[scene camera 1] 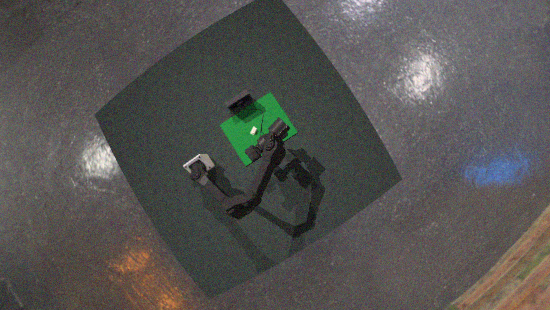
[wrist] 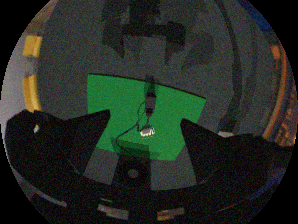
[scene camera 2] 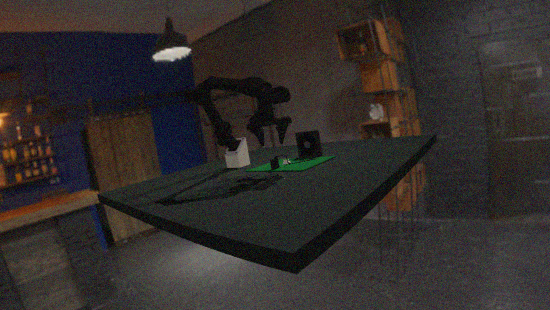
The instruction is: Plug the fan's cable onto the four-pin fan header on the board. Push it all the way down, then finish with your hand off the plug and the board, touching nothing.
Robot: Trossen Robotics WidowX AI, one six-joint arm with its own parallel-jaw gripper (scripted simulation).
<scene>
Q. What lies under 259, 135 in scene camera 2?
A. The gripper.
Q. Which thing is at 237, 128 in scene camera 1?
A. A green board.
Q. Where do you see a black fan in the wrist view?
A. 138, 176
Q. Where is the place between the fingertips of the gripper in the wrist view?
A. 146, 117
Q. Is the gripper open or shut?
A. Open.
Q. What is the gripper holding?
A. Nothing.
</scene>
